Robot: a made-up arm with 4 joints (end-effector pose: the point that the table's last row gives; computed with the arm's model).
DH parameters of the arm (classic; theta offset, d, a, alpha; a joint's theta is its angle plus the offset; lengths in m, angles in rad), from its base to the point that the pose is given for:
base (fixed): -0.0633 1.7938 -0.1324 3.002
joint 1: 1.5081 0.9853 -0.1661 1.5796
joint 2: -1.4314 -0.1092 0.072 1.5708
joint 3: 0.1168 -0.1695 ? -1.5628
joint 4: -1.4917 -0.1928 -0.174 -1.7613
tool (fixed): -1.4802 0.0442 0 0
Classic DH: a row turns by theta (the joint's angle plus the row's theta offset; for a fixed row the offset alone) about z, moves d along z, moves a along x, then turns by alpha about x.
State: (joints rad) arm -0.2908 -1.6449 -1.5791 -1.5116
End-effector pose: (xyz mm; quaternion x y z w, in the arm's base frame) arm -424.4 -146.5 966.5 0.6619 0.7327 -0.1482 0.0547
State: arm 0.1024 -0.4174 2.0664 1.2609
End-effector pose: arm -283.9 -41.5 1208.7 0.1970 0.5061 -0.7002 0.4634
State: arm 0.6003 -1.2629 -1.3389 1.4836
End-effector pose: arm -185.8 -194.1 943.6 0.0821 -0.2425 0.3435 0.9036
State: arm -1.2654 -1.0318 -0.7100 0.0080
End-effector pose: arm -144.3 -381.6 1101.0 -0.1466 -0.4351 0.7011 0.5455
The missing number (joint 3, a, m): -0.0258
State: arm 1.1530 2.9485 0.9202 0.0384
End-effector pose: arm 229.6 227.3 499.7 0.7500 -0.4683 0.3995 0.2422
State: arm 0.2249 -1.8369 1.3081 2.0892
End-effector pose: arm -369.1 362.0 826.6 0.0244 -0.3594 -0.6491 0.6700
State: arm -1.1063 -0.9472 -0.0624 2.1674
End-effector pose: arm -305.5 -402.8 851.7 0.5586 0.2835 0.3286 0.7068
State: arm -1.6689 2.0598 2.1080 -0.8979
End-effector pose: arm -349.6 -70.8 512.0 -0.2772 -0.3266 -0.7938 0.4317
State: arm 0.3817 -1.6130 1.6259 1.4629
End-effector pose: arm -225.1 417.2 990.3 -0.0866 -0.0595 -0.8458 0.5230
